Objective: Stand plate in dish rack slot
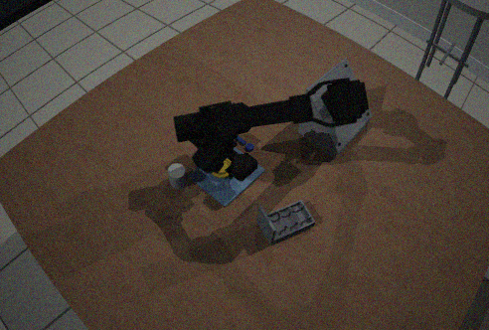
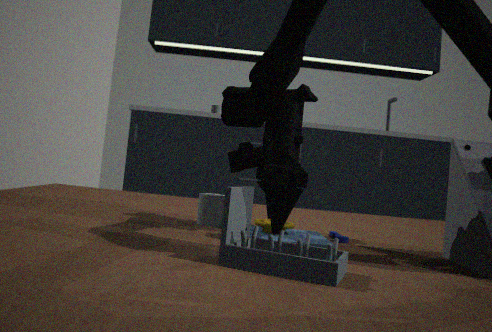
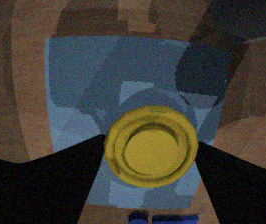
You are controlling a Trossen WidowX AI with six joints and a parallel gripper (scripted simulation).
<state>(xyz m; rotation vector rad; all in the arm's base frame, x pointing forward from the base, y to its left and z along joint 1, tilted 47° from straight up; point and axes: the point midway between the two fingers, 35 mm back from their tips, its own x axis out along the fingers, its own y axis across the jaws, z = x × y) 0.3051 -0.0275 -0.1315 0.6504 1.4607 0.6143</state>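
Now: gripper tip 10 mm to the right of the blue mat and 10 mm above it. From my gripper tip the other things lie so: yellow plate: 10 mm above; then blue spoon: 110 mm behind, 20 mm to the right; then white cup: 100 mm ahead, 60 mm to the right, 20 mm above.
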